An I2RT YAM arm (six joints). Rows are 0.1 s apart.
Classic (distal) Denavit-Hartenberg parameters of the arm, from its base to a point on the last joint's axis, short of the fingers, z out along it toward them. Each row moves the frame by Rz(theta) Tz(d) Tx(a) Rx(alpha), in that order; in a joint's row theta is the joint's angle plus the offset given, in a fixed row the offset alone. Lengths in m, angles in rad.
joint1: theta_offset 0, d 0.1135, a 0.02, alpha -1.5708
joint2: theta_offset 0, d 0, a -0.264, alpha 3.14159
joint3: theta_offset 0.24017, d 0, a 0.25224, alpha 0
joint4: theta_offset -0.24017, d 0, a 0.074, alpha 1.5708
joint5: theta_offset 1.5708, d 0, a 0, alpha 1.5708
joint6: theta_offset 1.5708, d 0.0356, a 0, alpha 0
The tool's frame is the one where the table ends.
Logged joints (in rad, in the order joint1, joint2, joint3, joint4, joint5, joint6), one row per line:
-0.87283, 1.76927, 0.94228, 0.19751, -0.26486, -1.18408
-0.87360, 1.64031, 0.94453, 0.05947, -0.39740, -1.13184
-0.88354, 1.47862, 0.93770, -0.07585, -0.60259, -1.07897
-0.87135, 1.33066, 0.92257, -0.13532, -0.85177, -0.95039
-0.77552, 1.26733, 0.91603, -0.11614, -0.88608, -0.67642
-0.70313, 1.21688, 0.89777, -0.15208, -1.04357, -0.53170
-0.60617, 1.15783, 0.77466, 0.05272, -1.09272, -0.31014
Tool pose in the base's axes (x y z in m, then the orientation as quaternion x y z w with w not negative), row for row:
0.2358, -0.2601, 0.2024, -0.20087, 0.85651, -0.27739, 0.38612
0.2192, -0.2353, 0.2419, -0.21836, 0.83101, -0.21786, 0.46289
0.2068, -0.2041, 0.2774, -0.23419, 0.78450, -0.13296, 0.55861
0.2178, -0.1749, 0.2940, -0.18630, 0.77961, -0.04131, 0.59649
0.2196, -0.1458, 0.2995, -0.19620, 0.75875, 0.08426, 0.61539
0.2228, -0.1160, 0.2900, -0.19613, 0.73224, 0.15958, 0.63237
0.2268, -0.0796, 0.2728, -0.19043, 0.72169, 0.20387, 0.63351
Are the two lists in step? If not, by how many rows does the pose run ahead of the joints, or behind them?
The pose runs 1 row ahead of the joints: the pose in row i belongs to the joints in row i + 1.
